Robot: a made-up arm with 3 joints.
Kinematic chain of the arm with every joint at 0, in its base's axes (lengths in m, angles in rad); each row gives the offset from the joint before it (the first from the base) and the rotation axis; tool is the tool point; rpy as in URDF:
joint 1: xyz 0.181 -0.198 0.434 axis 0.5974 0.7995 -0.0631
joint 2: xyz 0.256 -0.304 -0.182 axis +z
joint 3: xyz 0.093 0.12 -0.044 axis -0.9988 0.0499 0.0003
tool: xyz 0.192 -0.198 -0.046 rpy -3.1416 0 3.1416
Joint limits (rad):
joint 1: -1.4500..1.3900
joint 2: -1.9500..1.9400
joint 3: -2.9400..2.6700
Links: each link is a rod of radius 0.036 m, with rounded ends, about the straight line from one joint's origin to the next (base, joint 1, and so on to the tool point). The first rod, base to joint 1, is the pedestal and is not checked.
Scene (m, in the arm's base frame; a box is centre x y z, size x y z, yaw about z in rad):
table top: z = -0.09
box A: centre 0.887 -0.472 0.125 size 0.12 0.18 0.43 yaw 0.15
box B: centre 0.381 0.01 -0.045 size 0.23 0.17 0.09 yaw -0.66
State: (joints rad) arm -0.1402 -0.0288 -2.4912
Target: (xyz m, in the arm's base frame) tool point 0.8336 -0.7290 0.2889
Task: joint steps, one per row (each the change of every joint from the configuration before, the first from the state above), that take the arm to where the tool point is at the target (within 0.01 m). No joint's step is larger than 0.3 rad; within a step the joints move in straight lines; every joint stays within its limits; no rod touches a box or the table.
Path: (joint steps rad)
1: -0.2620 0.1078 0.0139
2: -0.2619 0.1078 0.0139
3: -0.2620 0.1078 0.0139
4: -0.2619 0.1078 0.0139
5: -0.2620 0.1078 0.0139
6: 0.1941 -0.2840 0.0665
7: 0.1941 -0.2840 0.0665
8: 0.1942 -0.2840 0.0664
9: 0.1941 -0.2841 0.0665
10: 0.1941 -0.2840 0.0665
11: 0.1941 -0.2840 0.0665

